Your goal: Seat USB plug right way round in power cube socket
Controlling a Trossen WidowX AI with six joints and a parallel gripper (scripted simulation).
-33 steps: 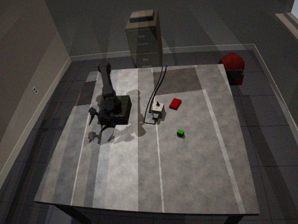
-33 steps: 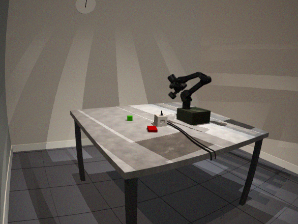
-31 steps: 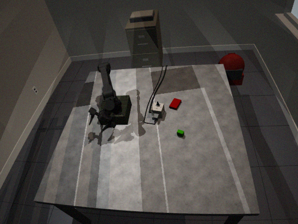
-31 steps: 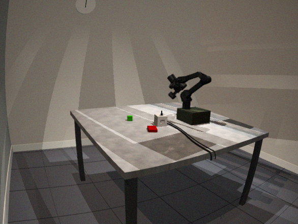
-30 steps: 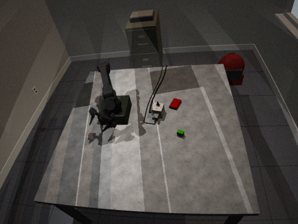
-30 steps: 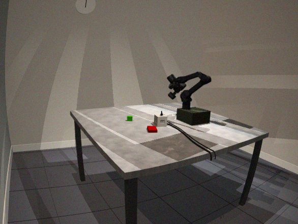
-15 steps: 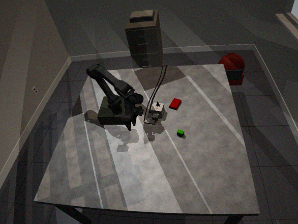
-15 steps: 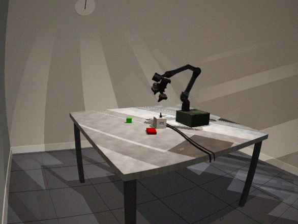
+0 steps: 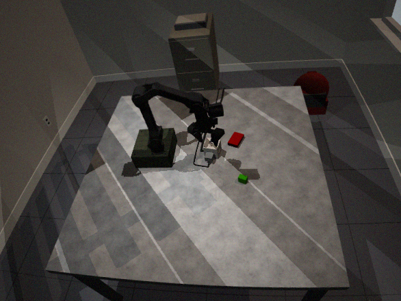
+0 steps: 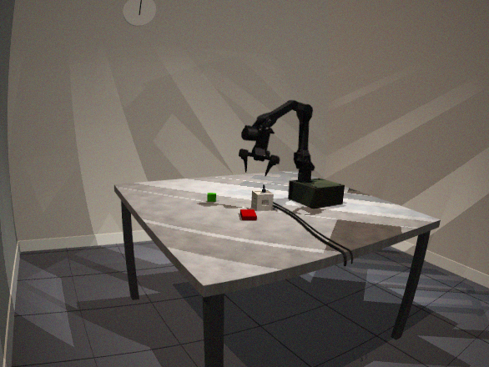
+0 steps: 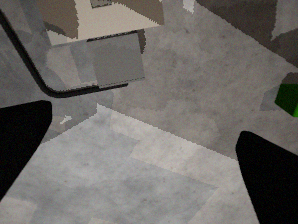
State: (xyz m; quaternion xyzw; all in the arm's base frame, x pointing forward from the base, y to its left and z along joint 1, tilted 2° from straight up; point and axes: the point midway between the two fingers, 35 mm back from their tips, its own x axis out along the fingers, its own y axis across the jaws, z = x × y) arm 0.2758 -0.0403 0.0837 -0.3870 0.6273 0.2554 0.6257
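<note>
Now: gripper tip 10 mm short of the dark USB plug, 90 mm to the right of it and 50 mm above it. Also, from my gripper tip: small green cube (150 mm ahead, 140 mm to the right, 130 mm below); red block (140 mm ahead, 150 mm to the left, 130 mm below).
</note>
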